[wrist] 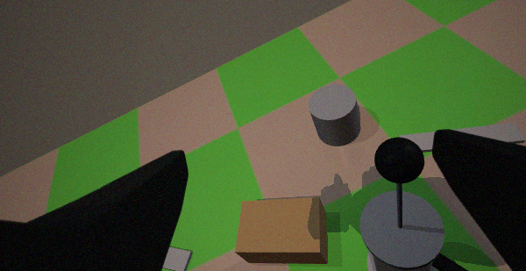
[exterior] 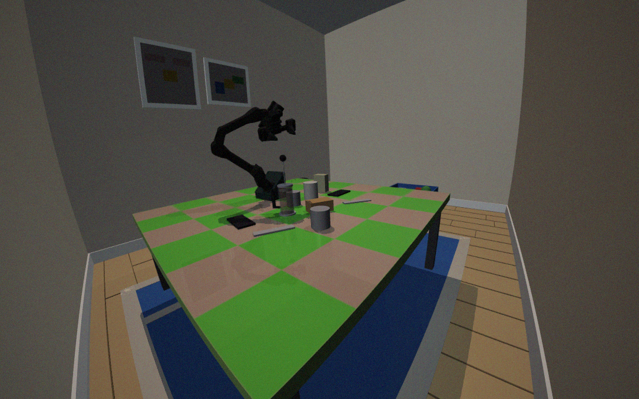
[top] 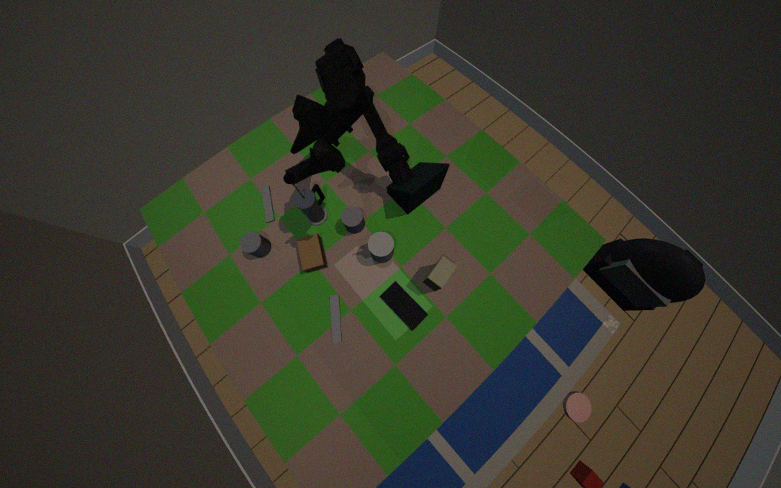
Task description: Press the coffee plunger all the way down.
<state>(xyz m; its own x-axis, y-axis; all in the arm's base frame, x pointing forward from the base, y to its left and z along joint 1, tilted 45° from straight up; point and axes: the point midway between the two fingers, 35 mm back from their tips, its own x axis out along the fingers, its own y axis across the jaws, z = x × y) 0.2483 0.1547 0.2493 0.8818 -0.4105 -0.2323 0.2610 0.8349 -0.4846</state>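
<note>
Now: gripper tip 1 cm short of the coffee press, 6 cm to the left of it and 22 cm above it. From my gripper tip the other things lie so: tan box (12 cm ahead, 6 cm to the left, 32 cm below); then cream block (15 cm behind, 39 cm to the left, 28 cm below).
</note>
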